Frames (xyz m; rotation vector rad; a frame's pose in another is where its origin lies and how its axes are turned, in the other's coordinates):
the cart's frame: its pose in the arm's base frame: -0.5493 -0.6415 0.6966 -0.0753 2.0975 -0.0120
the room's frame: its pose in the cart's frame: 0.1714 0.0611 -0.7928 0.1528 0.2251 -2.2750
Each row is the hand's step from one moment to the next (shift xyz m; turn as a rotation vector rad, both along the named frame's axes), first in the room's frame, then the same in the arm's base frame.
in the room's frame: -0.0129 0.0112 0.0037 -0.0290 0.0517 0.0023
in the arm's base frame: -0.0044 0.0006 -0.0169 -0.0269 -0.0158 -0.0504
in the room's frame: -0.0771 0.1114 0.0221 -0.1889 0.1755 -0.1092
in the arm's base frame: -0.0461 -0.0270 -0.1264 -0.2120 0.0316 -0.1802
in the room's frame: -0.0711 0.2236 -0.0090 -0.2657 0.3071 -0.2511
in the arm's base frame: -0.1219 -0.1027 -0.1724 -0.4100 0.0213 -0.2438
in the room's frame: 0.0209 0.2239 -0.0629 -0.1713 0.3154 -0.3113
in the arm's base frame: -0.1502 -0.1572 -0.0852 -0.4468 -0.0392 -0.1566
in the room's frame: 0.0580 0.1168 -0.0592 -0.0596 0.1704 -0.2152
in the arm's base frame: -0.0917 -0.1100 -0.0003 -0.2756 -0.0354 -0.0408
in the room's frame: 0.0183 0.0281 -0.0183 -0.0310 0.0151 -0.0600
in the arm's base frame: -0.0247 -0.0287 0.0047 -0.0654 0.0225 -0.0027
